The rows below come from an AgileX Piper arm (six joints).
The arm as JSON. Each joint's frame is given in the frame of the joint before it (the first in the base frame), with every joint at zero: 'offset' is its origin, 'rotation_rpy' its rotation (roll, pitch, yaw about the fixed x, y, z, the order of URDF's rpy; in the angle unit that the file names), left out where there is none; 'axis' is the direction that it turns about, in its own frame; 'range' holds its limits. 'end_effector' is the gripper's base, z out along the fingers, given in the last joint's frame.
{
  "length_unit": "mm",
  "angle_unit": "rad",
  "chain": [
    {
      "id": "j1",
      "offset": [
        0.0,
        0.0,
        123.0
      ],
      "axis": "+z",
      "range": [
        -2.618,
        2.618
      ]
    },
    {
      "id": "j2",
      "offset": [
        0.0,
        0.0,
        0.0
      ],
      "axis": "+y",
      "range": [
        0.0,
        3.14
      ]
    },
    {
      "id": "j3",
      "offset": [
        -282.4,
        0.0,
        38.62
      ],
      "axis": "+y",
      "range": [
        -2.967,
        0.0
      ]
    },
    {
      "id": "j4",
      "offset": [
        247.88,
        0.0,
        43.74
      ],
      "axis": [
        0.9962,
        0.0,
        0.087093
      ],
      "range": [
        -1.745,
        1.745
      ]
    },
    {
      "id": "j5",
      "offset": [
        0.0,
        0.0,
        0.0
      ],
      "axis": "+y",
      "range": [
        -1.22,
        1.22
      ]
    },
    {
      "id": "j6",
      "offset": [
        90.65,
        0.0,
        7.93
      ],
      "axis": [
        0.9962,
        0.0,
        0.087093
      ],
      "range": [
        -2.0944,
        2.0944
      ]
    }
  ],
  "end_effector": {
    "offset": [
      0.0,
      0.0,
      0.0
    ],
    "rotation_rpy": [
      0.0,
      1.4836,
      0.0
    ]
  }
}
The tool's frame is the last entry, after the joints.
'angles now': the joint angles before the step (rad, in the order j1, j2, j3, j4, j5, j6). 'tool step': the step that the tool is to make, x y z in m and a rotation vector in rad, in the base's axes. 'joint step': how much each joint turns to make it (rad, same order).
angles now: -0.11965 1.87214 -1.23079 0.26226 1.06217 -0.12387
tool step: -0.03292 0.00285 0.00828 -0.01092 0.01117 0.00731
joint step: 0.00001 -0.11408 0.13001 -0.01349 -0.00603 -0.00143
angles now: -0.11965 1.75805 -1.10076 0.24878 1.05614 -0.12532
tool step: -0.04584 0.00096 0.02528 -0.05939 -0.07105 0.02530
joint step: 0.00001 -0.21085 0.15238 -0.05629 -0.01965 0.00001
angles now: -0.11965 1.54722 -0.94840 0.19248 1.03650 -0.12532
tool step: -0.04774 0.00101 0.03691 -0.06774 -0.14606 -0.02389
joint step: -0.00002 -0.26394 0.10541 -0.06059 -0.00155 0.04977
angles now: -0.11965 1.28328 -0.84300 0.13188 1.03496 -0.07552
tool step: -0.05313 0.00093 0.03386 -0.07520 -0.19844 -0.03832
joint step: -0.00004 -0.29289 0.07793 -0.06967 0.00406 0.05816
